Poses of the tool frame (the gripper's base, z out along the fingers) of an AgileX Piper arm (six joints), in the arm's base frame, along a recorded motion.
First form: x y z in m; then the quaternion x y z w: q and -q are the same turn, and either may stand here.
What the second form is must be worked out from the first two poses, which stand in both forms.
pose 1, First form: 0.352 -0.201 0.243 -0.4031 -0.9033 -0.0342 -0.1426
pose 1, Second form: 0.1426 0.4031 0.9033 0.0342 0.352 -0.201 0.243
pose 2, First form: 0.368 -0.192 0.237 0.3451 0.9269 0.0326 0.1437
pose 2, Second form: 0.1437 0.3451 0.9269 0.0326 0.368 -0.192 0.237
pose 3, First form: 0.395 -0.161 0.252 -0.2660 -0.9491 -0.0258 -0.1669
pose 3, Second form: 0.1669 0.2660 0.9491 0.0258 0.395 -0.161 0.252
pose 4, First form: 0.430 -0.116 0.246 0.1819 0.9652 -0.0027 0.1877
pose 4, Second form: 0.1877 0.1819 0.9652 -0.0027 0.430 -0.116 0.246
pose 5, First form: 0.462 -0.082 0.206 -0.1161 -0.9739 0.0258 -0.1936
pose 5, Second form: 0.1936 0.1161 0.9739 -0.0258 0.462 -0.082 0.206
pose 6, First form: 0.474 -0.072 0.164 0.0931 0.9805 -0.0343 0.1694
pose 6, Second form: 0.1694 0.0931 0.9805 -0.0343 0.474 -0.072 0.164
